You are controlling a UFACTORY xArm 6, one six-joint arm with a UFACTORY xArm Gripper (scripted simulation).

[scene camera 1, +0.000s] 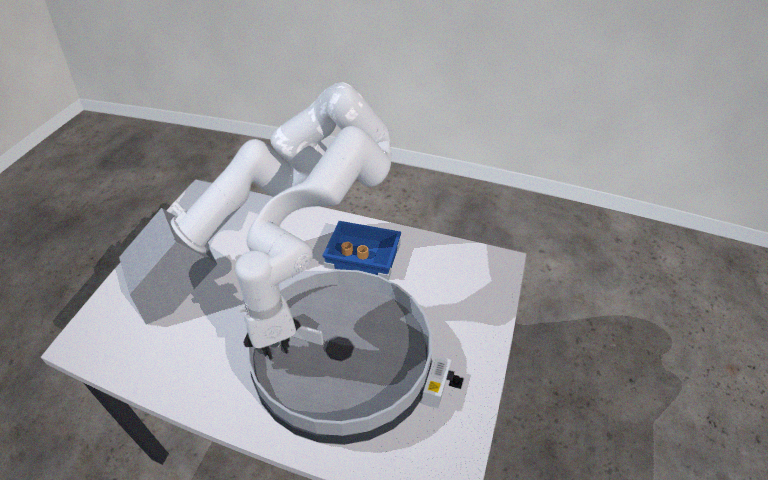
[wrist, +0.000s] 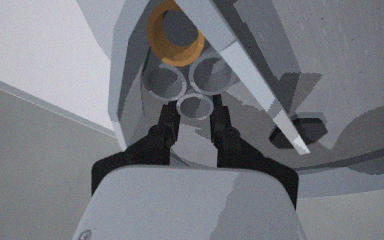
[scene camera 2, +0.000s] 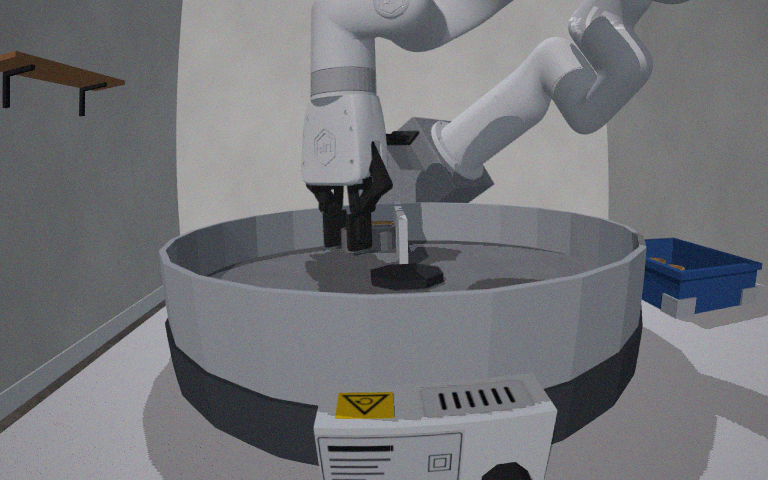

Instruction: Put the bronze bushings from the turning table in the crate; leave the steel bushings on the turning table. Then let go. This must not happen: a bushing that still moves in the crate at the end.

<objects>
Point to a turning table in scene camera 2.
433, 265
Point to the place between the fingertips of my gripper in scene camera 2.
At 347, 247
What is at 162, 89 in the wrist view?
A steel bushing.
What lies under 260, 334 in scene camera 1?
My gripper.
</objects>
